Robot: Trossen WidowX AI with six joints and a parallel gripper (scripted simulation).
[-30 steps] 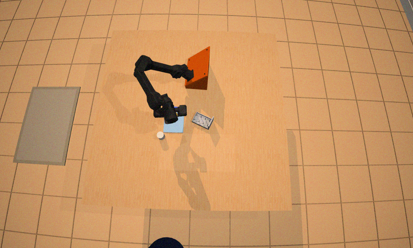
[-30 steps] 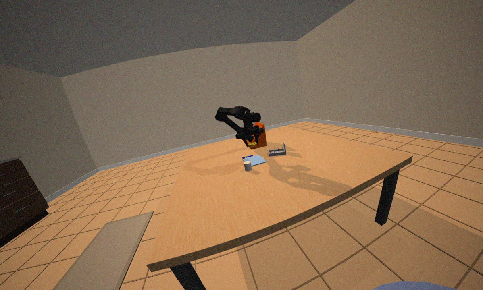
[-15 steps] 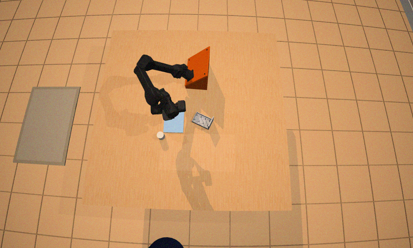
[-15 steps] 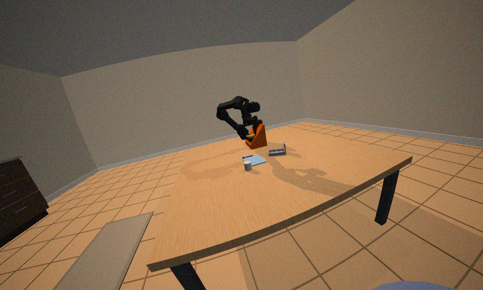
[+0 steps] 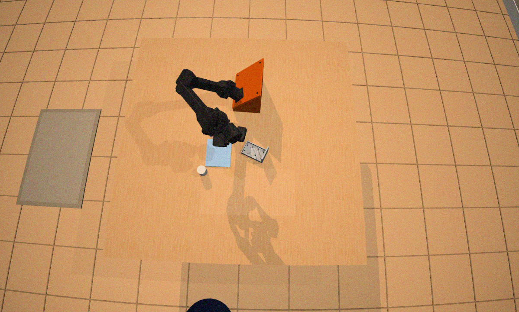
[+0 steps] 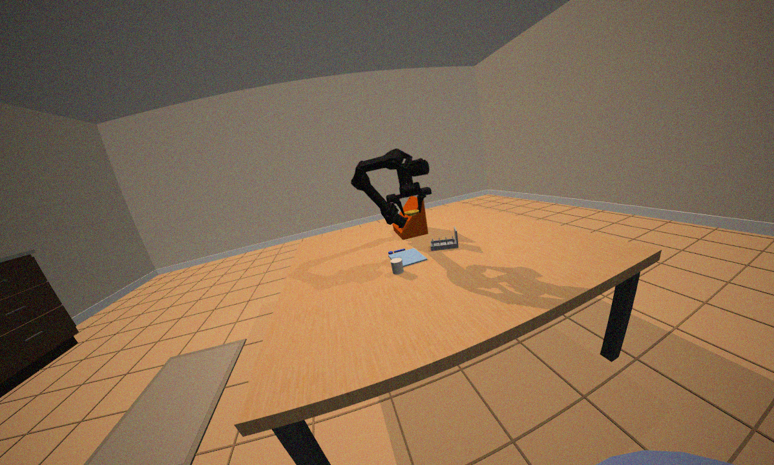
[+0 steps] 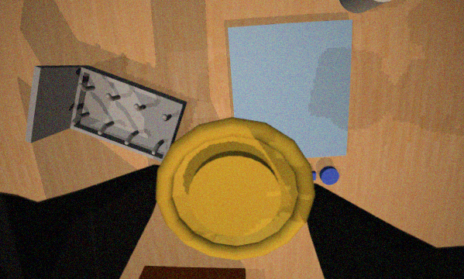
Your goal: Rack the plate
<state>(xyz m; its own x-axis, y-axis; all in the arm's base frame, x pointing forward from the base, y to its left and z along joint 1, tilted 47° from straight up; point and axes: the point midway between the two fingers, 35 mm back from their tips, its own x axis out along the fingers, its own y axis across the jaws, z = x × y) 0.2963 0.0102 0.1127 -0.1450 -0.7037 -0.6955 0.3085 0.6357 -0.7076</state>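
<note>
Right now the grey dish rack is 2 cm ahead of my gripper tip, 13 cm to the left of it and 16 cm below it. From my gripper tip the other things lie so: light blue mat (1 cm ahead, 6 cm to the right, 18 cm below); yellow plate (1 cm above); blue spoon (9 cm behind, 7 cm to the right, 18 cm below).
</note>
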